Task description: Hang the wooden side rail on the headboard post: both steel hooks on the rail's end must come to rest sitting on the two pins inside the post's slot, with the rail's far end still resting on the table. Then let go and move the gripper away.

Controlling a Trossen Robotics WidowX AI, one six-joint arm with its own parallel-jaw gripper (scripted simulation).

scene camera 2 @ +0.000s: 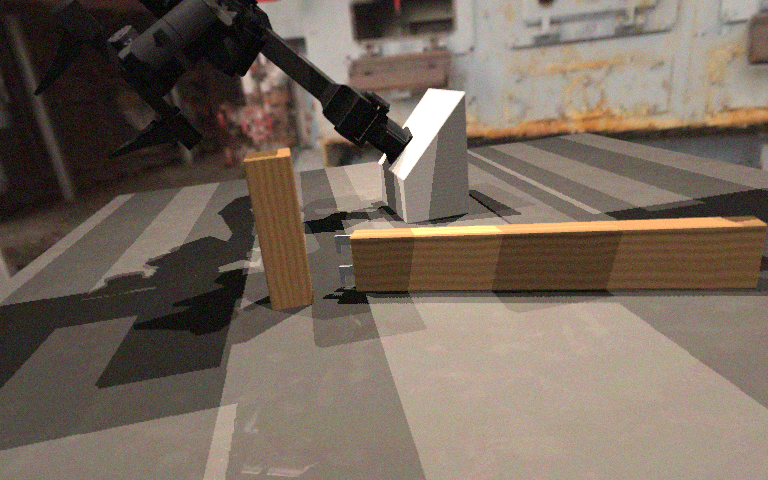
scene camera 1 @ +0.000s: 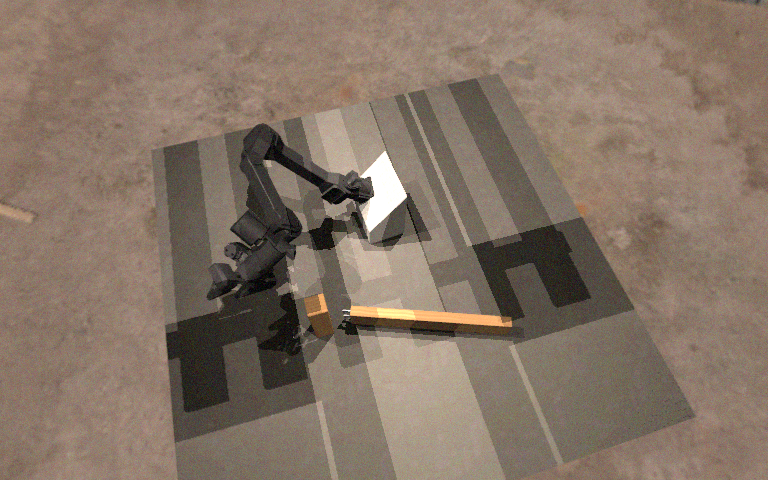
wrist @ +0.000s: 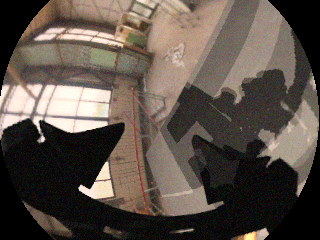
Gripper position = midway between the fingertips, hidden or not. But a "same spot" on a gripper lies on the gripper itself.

my gripper: scene camera 2; scene camera 1 222, 297; wrist
same spot on my gripper: (scene camera 2: 69, 48) = (wrist: 82, 184)
